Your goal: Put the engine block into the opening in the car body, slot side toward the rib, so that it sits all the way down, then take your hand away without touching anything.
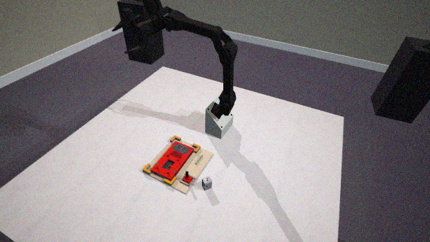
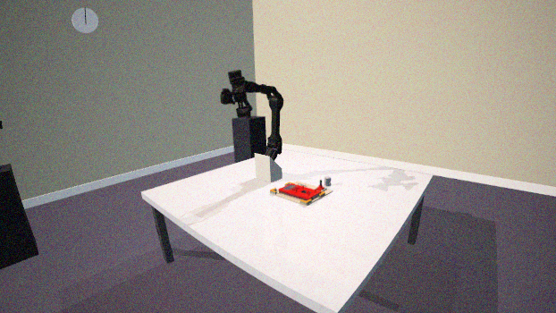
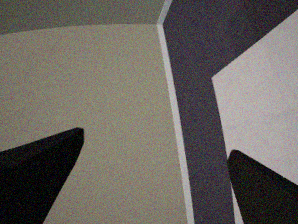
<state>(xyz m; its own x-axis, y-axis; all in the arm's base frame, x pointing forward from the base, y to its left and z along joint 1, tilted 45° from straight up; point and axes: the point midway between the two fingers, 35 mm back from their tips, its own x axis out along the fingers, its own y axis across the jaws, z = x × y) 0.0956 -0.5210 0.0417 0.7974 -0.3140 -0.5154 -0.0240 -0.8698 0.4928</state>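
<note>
Now: the engine block 180 mm ahead of my gripper tip, 450 mm to the left of it and 460 mm below it.
</note>
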